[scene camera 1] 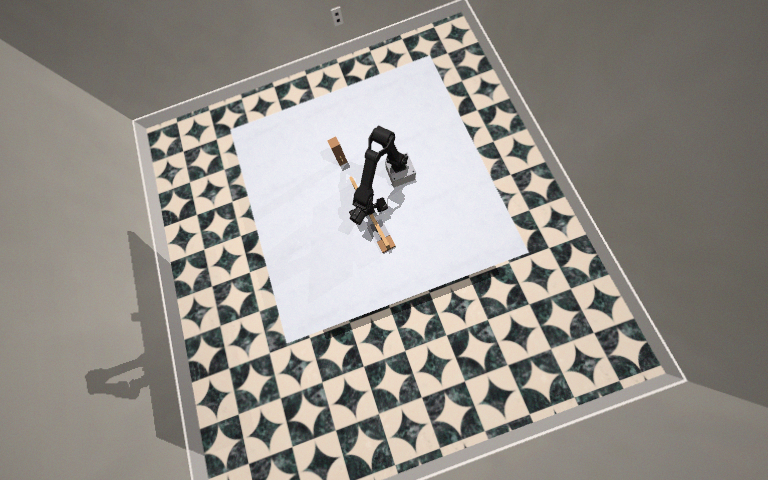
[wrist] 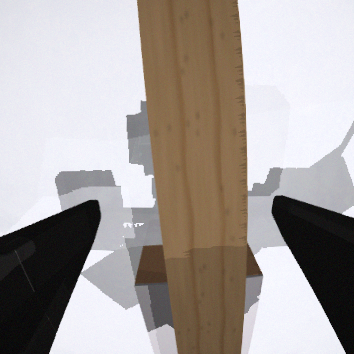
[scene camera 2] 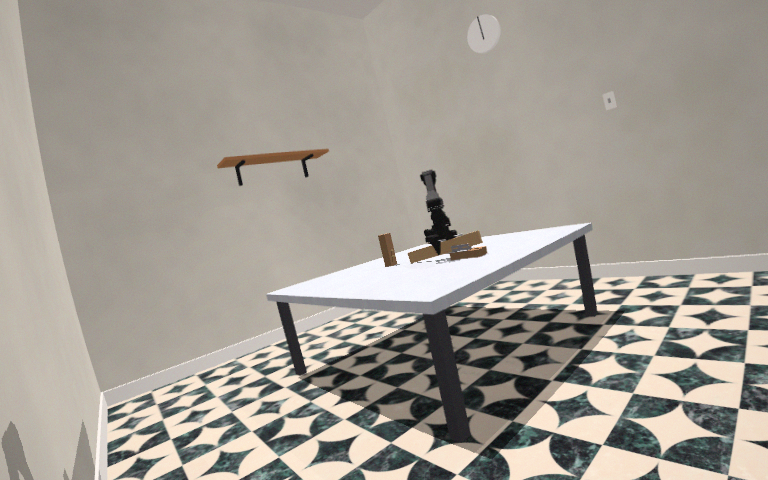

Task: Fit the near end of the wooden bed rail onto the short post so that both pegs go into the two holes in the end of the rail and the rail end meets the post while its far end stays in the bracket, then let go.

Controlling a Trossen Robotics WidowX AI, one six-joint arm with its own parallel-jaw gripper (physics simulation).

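Seen in the pictures: gripper, fingertip midpoint: [scene camera 2: 444, 253]; arm's base at its link origin: [scene camera 1: 398, 165].
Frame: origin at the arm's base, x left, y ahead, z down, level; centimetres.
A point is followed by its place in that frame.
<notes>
The wooden rail [scene camera 1: 379, 229] {x 29.6, y 20.9, z -2.5 cm} [scene camera 2: 461, 242] {x 29.6, y 22.0, z 0.6 cm} [wrist: 200, 125] slopes, its near end low by the table top and apart from the post, its far part raised over the bracket [scene camera 2: 468, 255] {x 34.0, y 24.3, z 6.6 cm} [wrist: 150, 267] {x 23.7, y 24.9, z 5.6 cm}. The short post [scene camera 1: 338, 152] {x -16.4, y 27.5, z -4.3 cm} [scene camera 2: 386, 249] {x -17.0, y 30.1, z -1.6 cm} stands upright, with small pegs on the side facing the rail. The end holes do not show. My gripper [scene camera 1: 370, 210] {x 18.6, y 22.9, z 4.7 cm} [scene camera 2: 437, 249] {x 18.6, y 22.9, z 4.7 cm} [wrist: 187, 206] {x 18.6, y 22.9, z 4.7 cm} is open, with one finger on each side of the rail's middle stretch and a gap on both sides in the wrist view. The arm hides part of the rail in the scene views.
The white table [scene camera 1: 294, 271] {x 32.9, y 70.8, z 7.9 cm} [scene camera 2: 362, 288] {x 14.5, y 72.0, z 8.0 cm} carries the parts and the arm. The arm's grey base [scene camera 1: 401, 174] {x 5.1, y 0.4, z -0.1 cm} stands to the right of the rail in the first scene view. A wall shelf [scene camera 2: 271, 157] hangs away from the table.
</notes>
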